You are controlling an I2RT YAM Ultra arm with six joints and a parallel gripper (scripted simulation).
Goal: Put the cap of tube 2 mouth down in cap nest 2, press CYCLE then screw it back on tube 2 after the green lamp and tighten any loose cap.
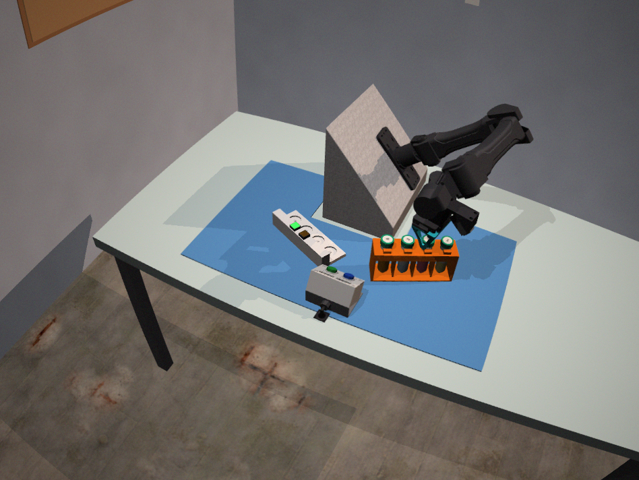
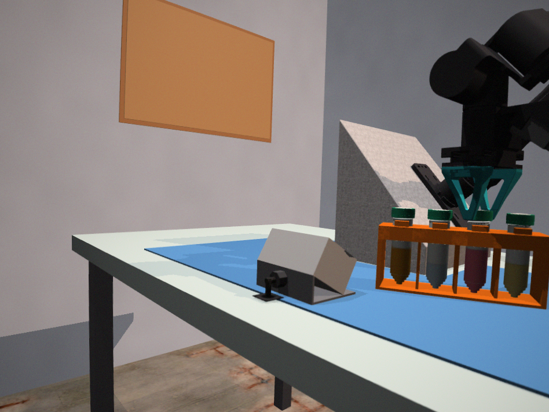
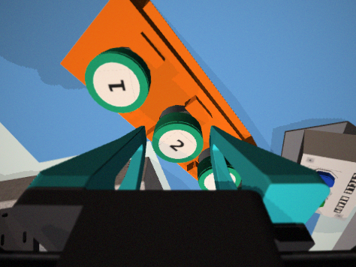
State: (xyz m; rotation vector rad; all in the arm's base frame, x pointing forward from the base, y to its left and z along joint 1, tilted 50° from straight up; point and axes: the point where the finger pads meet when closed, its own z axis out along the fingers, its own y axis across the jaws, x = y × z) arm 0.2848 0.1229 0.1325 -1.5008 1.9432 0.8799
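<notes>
Right now my hand is right at the cap 2. Round my hand: cap 3: 50 mm to the right, 20 mm ahead; then cap 4: 90 mm to the right, 50 mm ahead; then cap 1: 50 mm to the left, 20 mm behind.
</notes>
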